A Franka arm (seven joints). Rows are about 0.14 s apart.
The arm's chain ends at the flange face. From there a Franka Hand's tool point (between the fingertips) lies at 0.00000 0.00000 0.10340 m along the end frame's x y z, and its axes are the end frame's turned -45 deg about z.
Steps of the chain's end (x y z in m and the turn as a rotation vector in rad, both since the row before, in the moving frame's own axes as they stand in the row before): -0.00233 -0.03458 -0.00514 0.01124 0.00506 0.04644; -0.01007 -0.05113 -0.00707 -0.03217 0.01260 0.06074; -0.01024 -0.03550 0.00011 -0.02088 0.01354 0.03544; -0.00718 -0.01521 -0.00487 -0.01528 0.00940 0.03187; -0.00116 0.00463 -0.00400 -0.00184 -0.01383 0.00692; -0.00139 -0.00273 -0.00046 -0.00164 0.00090 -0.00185; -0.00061 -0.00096 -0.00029 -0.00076 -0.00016 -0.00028; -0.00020 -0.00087 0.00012 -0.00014 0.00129 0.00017
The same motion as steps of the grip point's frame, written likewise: 0.02401 -0.02652 -0.00515 0.00437 0.01153 0.04644; 0.02750 -0.04005 -0.00713 -0.03166 -0.01384 0.06074; 0.01728 -0.02984 0.00008 -0.02434 -0.00519 0.03544; 0.00522 -0.01403 -0.00489 -0.01745 -0.00416 0.03187; -0.00524 0.00157 -0.00401 0.00848 -0.01108 0.00692; 0.00089 -0.00273 -0.00046 -0.00180 -0.00052 -0.00185; 0.00018 -0.00107 -0.00029 -0.00042 -0.00065 -0.00028; 0.00056 -0.00065 0.00012 -0.00101 0.00081 0.00017
